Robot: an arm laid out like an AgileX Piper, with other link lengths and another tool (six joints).
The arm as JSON. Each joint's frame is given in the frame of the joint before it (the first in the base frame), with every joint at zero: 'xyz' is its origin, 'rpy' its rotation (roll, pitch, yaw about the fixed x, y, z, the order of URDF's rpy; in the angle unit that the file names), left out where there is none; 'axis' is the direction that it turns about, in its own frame. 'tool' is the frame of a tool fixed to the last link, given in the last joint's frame.
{
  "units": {
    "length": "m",
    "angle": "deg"
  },
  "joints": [
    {
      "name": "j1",
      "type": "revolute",
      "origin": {
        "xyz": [
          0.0,
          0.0,
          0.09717
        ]
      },
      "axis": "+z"
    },
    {
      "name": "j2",
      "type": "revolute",
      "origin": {
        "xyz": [
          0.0,
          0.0,
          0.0
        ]
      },
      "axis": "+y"
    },
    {
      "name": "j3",
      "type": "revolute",
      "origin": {
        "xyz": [
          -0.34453,
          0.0,
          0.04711
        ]
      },
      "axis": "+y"
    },
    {
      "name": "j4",
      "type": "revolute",
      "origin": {
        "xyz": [
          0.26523,
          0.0,
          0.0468
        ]
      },
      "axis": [
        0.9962,
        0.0,
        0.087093
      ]
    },
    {
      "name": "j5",
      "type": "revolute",
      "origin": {
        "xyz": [
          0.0,
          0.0,
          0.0
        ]
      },
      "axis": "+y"
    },
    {
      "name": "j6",
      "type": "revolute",
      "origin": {
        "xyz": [
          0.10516,
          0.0,
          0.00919
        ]
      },
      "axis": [
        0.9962,
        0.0,
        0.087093
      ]
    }
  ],
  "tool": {
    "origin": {
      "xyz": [
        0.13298,
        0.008,
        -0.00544
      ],
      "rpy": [
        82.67,
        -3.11,
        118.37
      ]
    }
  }
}
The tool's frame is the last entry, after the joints.
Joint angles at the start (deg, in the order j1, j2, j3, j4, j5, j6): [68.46 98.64 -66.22 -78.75 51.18 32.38]
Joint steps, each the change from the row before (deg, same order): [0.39 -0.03 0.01 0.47 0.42 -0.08]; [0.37 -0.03 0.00 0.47 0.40 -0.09]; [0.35 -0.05 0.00 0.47 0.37 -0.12]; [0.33 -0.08 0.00 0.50 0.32 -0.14]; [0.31 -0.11 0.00 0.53 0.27 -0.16]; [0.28 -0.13 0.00 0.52 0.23 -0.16]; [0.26 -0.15 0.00 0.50 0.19 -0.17]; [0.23 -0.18 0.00 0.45 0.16 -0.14]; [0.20 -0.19 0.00 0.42 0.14 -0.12]
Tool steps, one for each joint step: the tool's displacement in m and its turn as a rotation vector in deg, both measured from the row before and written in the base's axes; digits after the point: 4 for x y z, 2 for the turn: [-0.0026 0.0001 -0.0007 -0.05 0.22 -0.16]; [-0.0025 0.0000 -0.0007 -0.04 0.23 -0.16]; [-0.0024 0.0000 -0.0005 -0.05 0.23 -0.13]; [-0.0025 -0.0001 -0.0005 -0.01 0.26 -0.12]; [-0.0025 -0.0001 -0.0004 0.02 0.29 -0.10]; [-0.0023 -0.0001 -0.0002 0.05 0.29 -0.08]; [-0.0022 -0.0001 -0.0001 0.07 0.28 -0.05]; [-0.0020 -0.0002 0.0002 0.12 0.25 -0.05]; [-0.0018 -0.0002 0.0004 0.14 0.23 -0.05]
